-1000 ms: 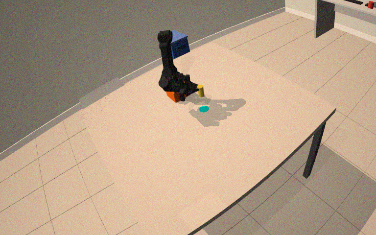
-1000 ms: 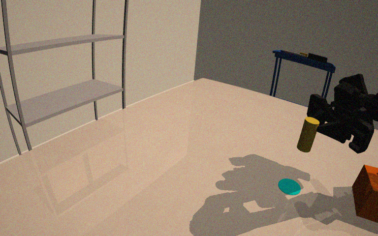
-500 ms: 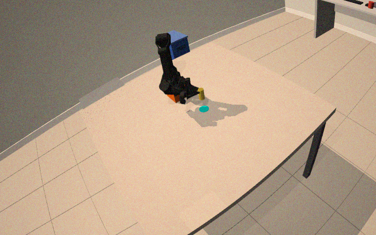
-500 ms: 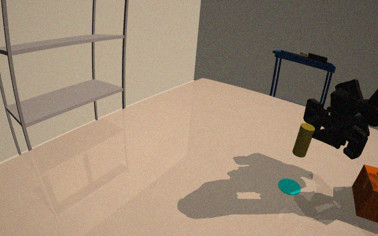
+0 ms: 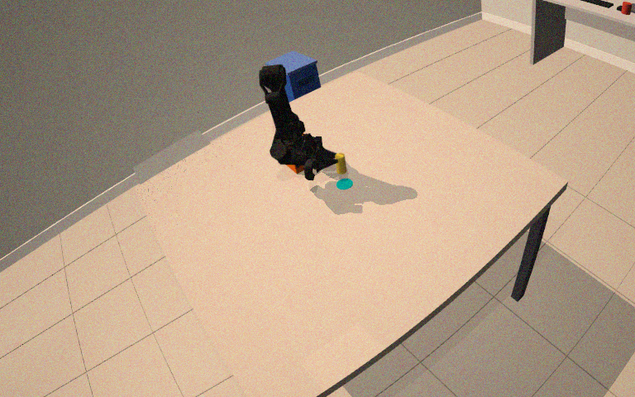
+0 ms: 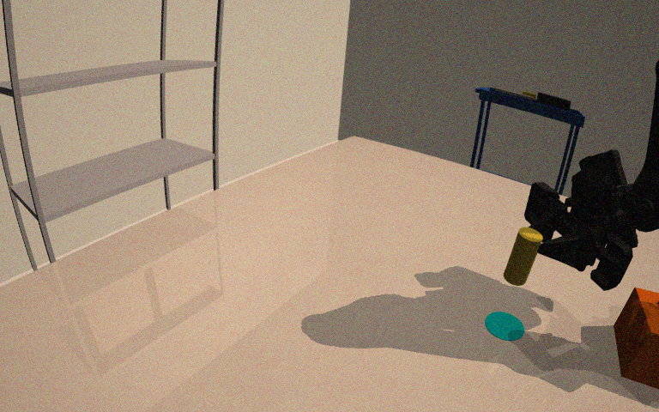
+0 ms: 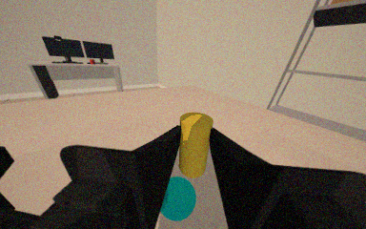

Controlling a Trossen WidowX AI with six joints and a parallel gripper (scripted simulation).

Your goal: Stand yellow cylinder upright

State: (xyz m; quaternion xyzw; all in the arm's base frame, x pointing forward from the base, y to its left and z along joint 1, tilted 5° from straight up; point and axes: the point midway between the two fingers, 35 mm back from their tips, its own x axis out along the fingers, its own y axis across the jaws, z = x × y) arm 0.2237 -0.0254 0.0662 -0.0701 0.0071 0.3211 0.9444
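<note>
Right now my gripper tip is 10 mm past the cyan circle, 10 mm to the right of it and 130 mm above it. The rest, counted from my gripper tip: yellow tall cylinder 20 mm below.
</note>
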